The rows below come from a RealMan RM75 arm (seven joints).
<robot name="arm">
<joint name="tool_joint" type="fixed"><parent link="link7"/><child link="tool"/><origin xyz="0 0 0" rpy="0 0 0"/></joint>
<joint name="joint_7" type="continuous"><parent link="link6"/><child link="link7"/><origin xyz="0 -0.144 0" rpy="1.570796 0 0"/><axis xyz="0 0 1"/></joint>
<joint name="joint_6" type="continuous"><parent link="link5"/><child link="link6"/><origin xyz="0 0 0" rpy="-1.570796 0 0"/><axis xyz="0 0 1"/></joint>
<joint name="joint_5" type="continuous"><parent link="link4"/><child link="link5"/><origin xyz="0 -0.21 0" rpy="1.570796 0 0"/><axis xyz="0 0 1"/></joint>
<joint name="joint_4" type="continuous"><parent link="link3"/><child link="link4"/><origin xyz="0 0 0" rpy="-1.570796 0 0"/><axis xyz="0 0 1"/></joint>
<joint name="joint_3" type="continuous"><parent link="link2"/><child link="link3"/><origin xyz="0 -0.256 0" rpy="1.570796 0 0"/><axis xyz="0 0 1"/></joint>
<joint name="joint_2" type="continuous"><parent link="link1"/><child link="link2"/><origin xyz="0 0 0" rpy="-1.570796 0 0"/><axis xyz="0 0 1"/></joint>
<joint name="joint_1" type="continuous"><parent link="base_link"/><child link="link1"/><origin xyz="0 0 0.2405" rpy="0 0 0"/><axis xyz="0 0 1"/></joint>
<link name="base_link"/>
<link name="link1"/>
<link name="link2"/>
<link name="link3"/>
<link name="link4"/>
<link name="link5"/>
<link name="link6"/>
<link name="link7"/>
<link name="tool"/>
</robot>
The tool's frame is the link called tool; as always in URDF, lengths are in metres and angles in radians. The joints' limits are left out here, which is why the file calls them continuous.
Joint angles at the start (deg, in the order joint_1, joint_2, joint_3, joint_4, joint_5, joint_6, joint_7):
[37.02, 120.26, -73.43, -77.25, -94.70, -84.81, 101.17]
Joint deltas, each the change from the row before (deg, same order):
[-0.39, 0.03, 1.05, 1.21, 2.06, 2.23, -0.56]
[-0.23, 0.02, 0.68, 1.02, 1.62, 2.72, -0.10]
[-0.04, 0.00, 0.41, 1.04, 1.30, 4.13, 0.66]
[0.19, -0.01, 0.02, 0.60, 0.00, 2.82, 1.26]
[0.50, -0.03, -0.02, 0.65, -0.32, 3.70, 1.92]
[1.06, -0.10, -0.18, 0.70, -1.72, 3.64, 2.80]
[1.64, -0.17, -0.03, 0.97, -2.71, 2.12, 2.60]
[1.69, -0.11, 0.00, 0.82, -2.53, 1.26, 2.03]
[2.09, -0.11, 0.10, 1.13, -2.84, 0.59, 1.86]
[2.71, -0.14, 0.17, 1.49, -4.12, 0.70, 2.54]
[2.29, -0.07, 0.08, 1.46, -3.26, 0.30, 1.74]
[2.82, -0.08, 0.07, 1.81, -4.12, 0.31, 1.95]
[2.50, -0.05, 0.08, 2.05, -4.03, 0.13, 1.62]
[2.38, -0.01, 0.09, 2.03, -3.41, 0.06, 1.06]
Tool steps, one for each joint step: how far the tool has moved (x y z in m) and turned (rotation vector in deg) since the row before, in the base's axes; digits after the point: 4 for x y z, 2 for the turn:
[0.0016, 0.0071, 0.0050, 1.56, 3.11, -2.28]
[0.0010, 0.0078, 0.0041, 1.70, 2.64, -2.55]
[0.0006, 0.0110, 0.0041, 2.25, 2.64, -3.73]
[0.0005, 0.0075, 0.0011, 1.11, 0.99, -2.85]
[-0.0005, 0.0099, 0.0015, 1.43, 1.10, -3.56]
[-0.0013, 0.0107, -0.0005, 1.14, -0.02, -3.64]
[-0.0022, 0.0088, -0.0026, 0.41, -1.29, -2.39]
[-0.0037, 0.0065, -0.0028, 0.19, -1.42, -1.31]
[-0.0048, 0.0059, -0.0041, -0.19, -1.91, -0.79]
[-0.0055, 0.0077, -0.0052, -0.04, -2.81, -1.14]
[-0.0046, 0.0054, -0.0053, -0.19, -2.44, -0.64]
[-0.0056, 0.0063, -0.0063, -0.01, -3.22, -0.58]
[-0.0025, 0.0056, -0.0067, -0.06, -3.36, -0.73]
[-0.0030, 0.0046, -0.0062, -0.06, -3.03, -0.29]

